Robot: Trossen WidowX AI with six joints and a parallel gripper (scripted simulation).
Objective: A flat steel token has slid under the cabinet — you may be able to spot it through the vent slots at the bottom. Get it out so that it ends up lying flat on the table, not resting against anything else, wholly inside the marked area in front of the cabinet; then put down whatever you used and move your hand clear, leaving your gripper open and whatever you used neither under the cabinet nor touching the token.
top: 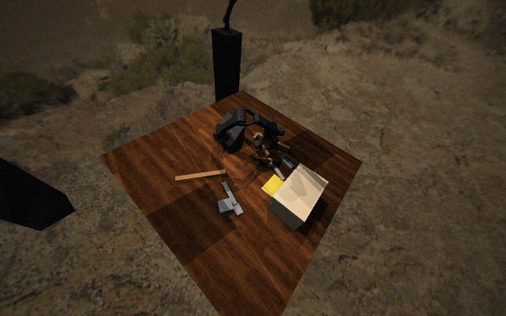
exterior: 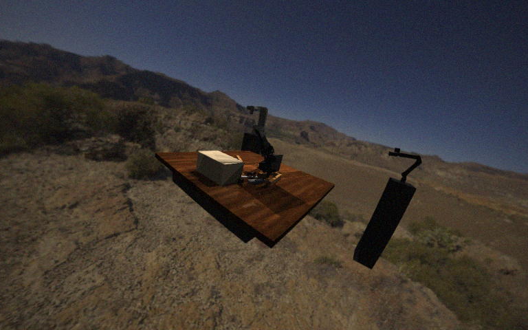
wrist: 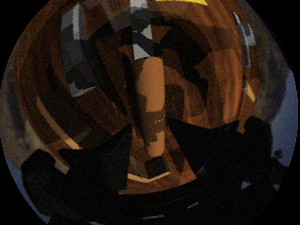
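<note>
The grey bar lies 17 cm ahead of my gripper tip and 4 cm to the left of it. The rest, counted from my gripper tip: steel token (34 cm ahead, 16 cm to the right, 1 cm below); then wooden stick (46 cm to the right, 14 cm behind); then grey scraper (44 cm to the right, 12 cm ahead).
</note>
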